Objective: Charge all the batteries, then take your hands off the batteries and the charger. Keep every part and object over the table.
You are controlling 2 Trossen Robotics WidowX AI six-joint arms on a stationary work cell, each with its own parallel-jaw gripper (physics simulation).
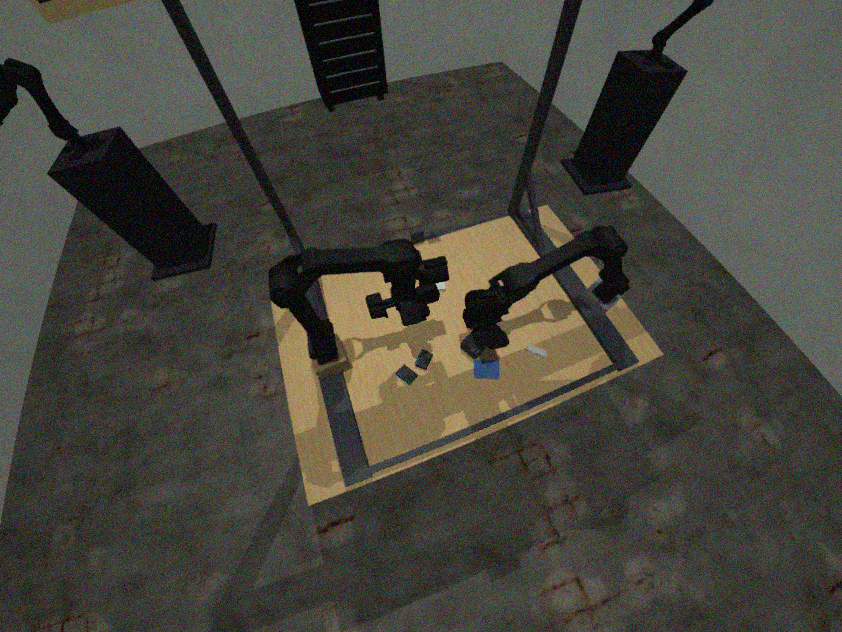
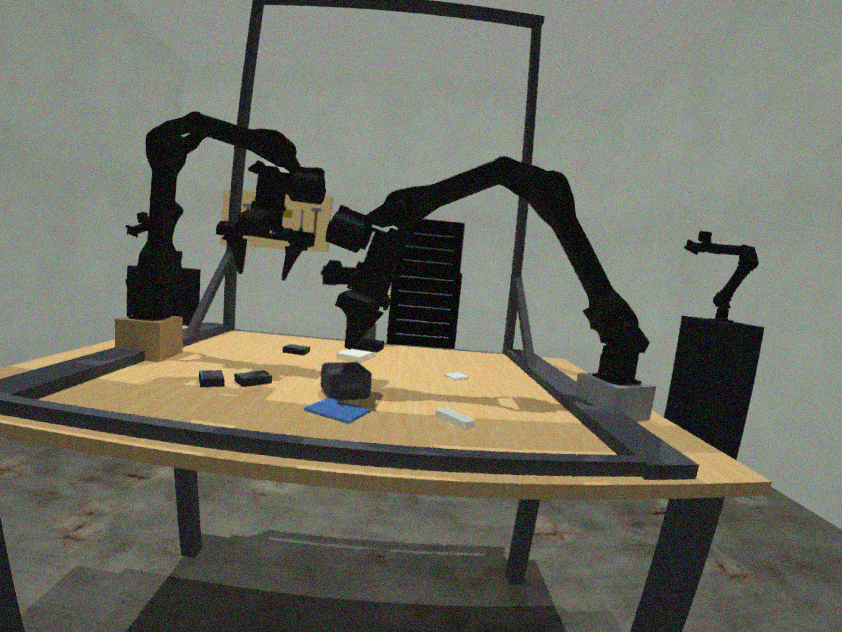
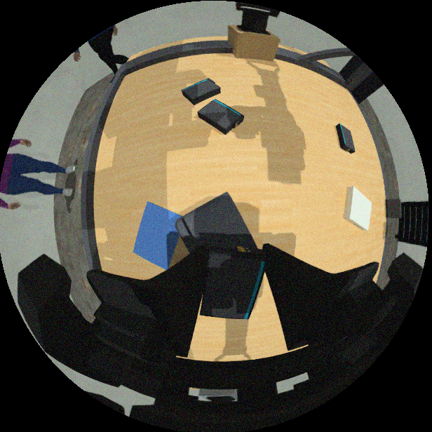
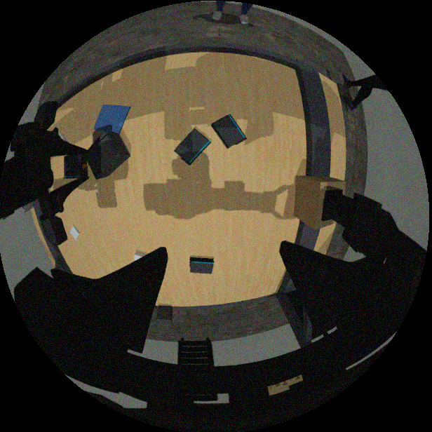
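Where they show: left gripper, fingertip midpoint: (image 2: 350,346); right gripper, fingertip midpoint: (image 2: 261,277); left arm's base, link origin: (image 1: 604,293) (image 2: 616,379); right arm's base, link origin: (image 1: 326,352) (image 2: 150,317).
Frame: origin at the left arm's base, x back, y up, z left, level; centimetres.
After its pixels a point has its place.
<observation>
The dark grey charger (image 2: 346,380) @(x -46.9, y -3.0, z -11.8 cm) (image 3: 215,220) (image 4: 111,155) stands on the table near the blue sheet. My left gripper (image 2: 359,336) @(x -45.9, y 1.9, z -16.5 cm) (image 3: 235,249) (image 4: 86,164) is shut on a black battery with a cyan edge (image 3: 230,287) (image 4: 74,166), held above the table close to the charger. Two more batteries lie side by side: one (image 1: 406,374) @(x -70.2, y -5.0, z -20.9 cm) (image 2: 211,378) @(x -69.6, y -5.1, z -18.9 cm) (image 3: 201,91) (image 4: 229,131) and another (image 1: 423,359) @(x -62.9, y -5.1, z -21.6 cm) (image 2: 253,377) @(x -62.5, y -5.1, z -20.1 cm) (image 3: 220,116) (image 4: 192,146). A further battery (image 2: 295,348) @(x -54.6, y -5.1, z -45.3 cm) (image 3: 345,138) (image 4: 201,266) lies farther back. My right gripper (image 2: 261,274) @(x -62.4, y 12.3, z -31.4 cm) (image 4: 225,250) is open and empty, high above the table. The charger's slots cannot be made out.
A blue sheet (image 1: 486,369) @(x -48.9, y -6.0, z -6.6 cm) (image 2: 338,410) @(x -48.8, y -6.0, z -5.9 cm) (image 3: 152,235) (image 4: 113,117) lies beside the charger. A pale bar (image 1: 535,350) @(x -32.1, y -5.3, z -1.2 cm) (image 2: 454,417) @(x -32.2, y -5.2, z 0.1 cm) lies right of it. A white slab (image 2: 355,354) @(x -40.6, y -5.1, z -40.4 cm) (image 3: 358,208) and a small white piece (image 2: 456,376) @(x -21.0, y -5.9, z -24.4 cm) (image 4: 74,232) lie farther back. Dark rails border the table.
</observation>
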